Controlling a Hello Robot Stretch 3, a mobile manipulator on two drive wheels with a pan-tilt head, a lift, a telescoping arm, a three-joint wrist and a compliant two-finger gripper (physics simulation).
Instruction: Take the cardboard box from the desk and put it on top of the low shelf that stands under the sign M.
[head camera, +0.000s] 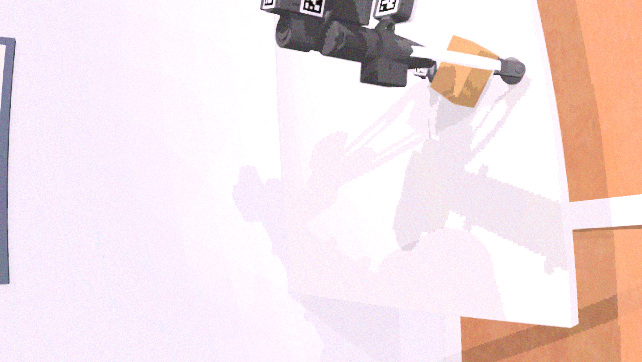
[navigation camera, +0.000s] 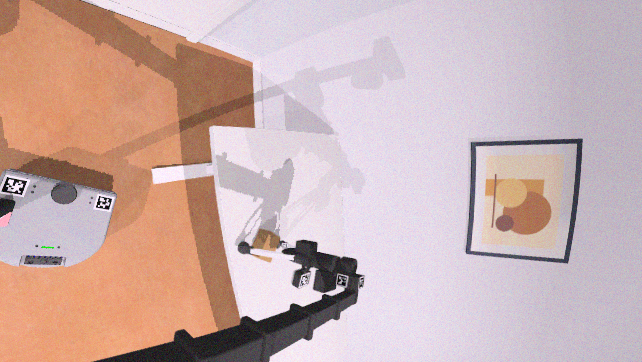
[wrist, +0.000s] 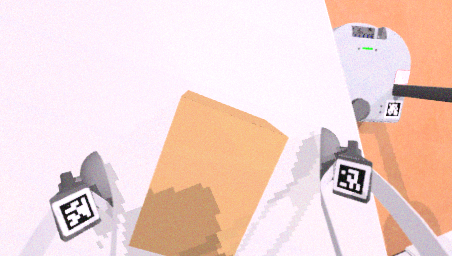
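Pixels of known places: gripper, fingertip midpoint: (head camera: 476, 73) (navigation camera: 258, 244); robot's base, link origin: (navigation camera: 64, 192).
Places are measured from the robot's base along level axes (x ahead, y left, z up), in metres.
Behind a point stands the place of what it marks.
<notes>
The cardboard box (head camera: 464, 86) {x 0.005, y -0.482, z 0.767 m} (navigation camera: 267, 238) {x 0.009, y -0.486, z 0.770 m} (wrist: 215, 160) is orange-brown and sits on the white desk (head camera: 530, 160) {x 0.088, y -0.372, z 0.721 m} (navigation camera: 235, 142) {x 0.270, y -0.322, z 0.720 m} (wrist: 100, 50), turned at an angle. My gripper (head camera: 469, 70) {x -0.020, y -0.500, z 0.720 m} (navigation camera: 264, 246) {x -0.020, y -0.500, z 0.720 m} (wrist: 213, 159) {x -0.020, y -0.500, z 0.720 m} is open, with one fingertip on each side of the box. In the wrist view there is a gap between the box and both fingertips, and the box's lower end runs out of the frame. In the head camera view one white finger crosses over the box. The low shelf and the sign M do not show in these views.
My arm (navigation camera: 280, 327) {x -0.084, y -0.235, z 1.064 m} reaches over the desk from below. My base (navigation camera: 75, 225) {x -0.102, y -0.060, z 0.160 m} (wrist: 375, 70) stands on the orange floor beside the desk. A white desk leg (head camera: 595, 214) (navigation camera: 182, 173) sticks out from the desk's edge. A framed picture (navigation camera: 525, 210) {x 0.247, y -1.106, z 1.638 m} hangs on the wall behind the desk.
</notes>
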